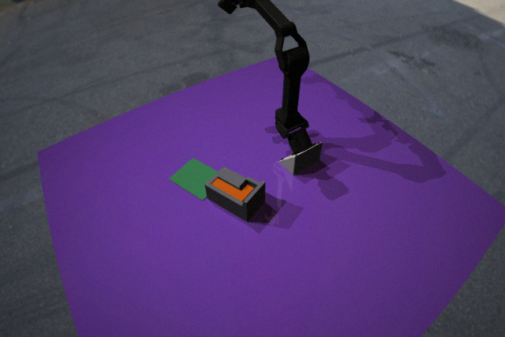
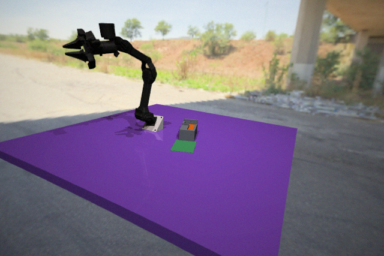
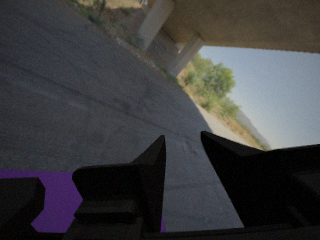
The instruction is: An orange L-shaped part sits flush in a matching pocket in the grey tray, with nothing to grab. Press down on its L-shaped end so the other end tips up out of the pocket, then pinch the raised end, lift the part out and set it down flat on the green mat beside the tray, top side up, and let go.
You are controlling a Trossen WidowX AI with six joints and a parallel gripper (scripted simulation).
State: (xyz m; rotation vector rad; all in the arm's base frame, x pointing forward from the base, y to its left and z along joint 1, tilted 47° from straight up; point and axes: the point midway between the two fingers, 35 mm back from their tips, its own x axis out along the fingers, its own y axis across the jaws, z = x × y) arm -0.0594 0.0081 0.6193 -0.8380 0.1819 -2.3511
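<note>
My gripper tip is now 46 cm to the right of the orange L-shaped part, 41 cm short of it and 41 cm above it. From my gripper tip the other things lie so: green mat: 48 cm below, 45 cm ahead, 30 cm to the left.
</note>
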